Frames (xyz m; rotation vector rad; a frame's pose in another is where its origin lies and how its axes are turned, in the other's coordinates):
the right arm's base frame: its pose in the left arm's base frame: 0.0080 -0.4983 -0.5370 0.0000 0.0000 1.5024
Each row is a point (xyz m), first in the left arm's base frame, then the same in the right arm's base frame.
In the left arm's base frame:
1: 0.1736 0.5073 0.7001
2: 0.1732 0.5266 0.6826
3: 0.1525 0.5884 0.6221
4: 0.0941 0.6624 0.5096
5: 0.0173 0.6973 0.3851
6: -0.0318 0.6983 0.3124
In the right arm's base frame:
1: 1.0146 -0.0965 1.2371
2: 1.0338 -0.0948 1.2196
3: 1.0940 -0.0699 1.1591
4: 1.1639 -0.0066 1.0466
5: 1.1934 0.0724 0.9221
6: 1.1911 0.1215 0.8494

